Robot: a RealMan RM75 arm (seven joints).
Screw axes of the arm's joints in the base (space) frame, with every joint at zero. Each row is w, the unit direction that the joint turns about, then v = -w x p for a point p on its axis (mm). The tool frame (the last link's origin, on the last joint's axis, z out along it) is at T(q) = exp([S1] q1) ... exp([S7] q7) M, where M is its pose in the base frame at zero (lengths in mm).
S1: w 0 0 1 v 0.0 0.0 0.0
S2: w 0 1 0 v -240.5 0.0 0.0
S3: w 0 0 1 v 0.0 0.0 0.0
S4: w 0 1 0 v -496.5 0.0 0.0
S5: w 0 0 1 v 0.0 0.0 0.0
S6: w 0 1 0 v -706.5 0.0 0.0
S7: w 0 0 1 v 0.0 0.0 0.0
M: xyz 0.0 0.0 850.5 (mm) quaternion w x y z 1 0 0 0
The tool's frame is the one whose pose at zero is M.
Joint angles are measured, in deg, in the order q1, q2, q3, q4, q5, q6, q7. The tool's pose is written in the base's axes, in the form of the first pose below.
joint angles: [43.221, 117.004, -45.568, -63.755, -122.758, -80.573, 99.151]
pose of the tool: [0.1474 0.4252 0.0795 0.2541 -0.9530 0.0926 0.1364]
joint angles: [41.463, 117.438, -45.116, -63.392, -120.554, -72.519, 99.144]
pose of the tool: [0.1590 0.4364 0.0894 0.3191 -0.9269 0.1182 0.1586]
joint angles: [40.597, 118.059, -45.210, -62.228, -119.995, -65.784, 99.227]
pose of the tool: [0.1699 0.4450 0.0915 0.3639 -0.9057 0.1416 0.1649]
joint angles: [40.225, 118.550, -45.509, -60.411, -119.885, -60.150, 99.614]
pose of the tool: [0.1802 0.4519 0.0898 0.3948 -0.8884 0.1655 0.1660]
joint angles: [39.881, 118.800, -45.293, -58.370, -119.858, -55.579, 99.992]
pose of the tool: [0.1928 0.4566 0.0890 0.4197 -0.8718 0.1910 0.1655]
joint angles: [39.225, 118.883, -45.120, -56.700, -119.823, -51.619, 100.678]
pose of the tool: [0.2069 0.4588 0.0896 0.4421 -0.8549 0.2168 0.1634]
